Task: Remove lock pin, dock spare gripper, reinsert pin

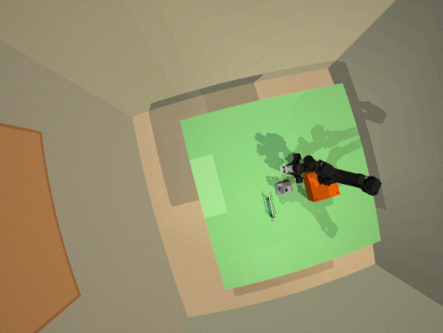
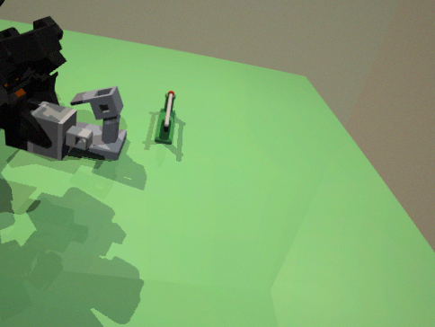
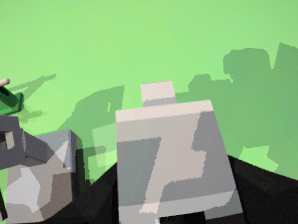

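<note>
My gripper tip is now 40 mm short of the grey mount, 130 mm to the right of it and 30 mm above it. Round my gripper tip: green rest (170 mm ahead, 230 mm to the left, 60 mm below); spare gripper (10 mm behind, 10 mm above).
</note>
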